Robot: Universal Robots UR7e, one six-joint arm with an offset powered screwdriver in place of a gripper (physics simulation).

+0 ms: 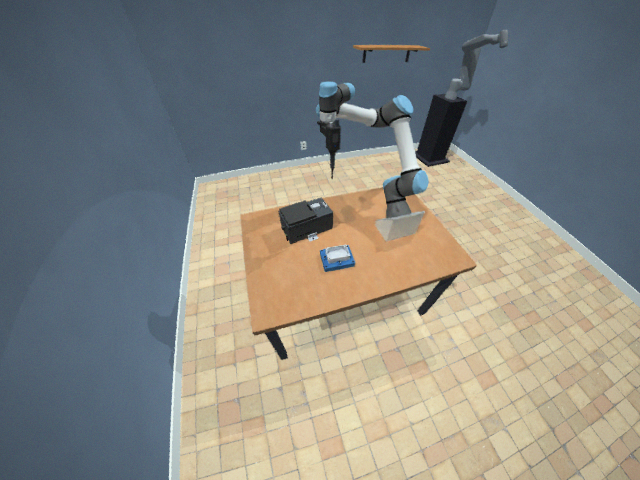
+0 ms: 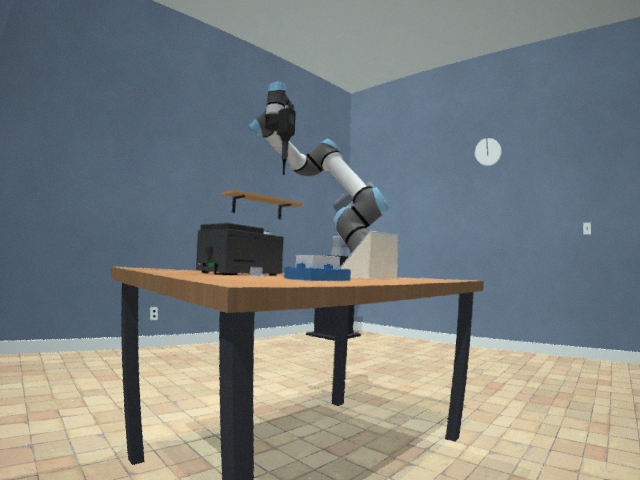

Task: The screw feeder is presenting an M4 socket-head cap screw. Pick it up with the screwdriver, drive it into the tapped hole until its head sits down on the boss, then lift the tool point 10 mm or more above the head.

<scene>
In view: a blue fixture (image 2: 309, 274) and a black screw feeder (image 2: 267, 254).
The black screw feeder is seen too in image 1 (image 1: 324, 216).
</scene>
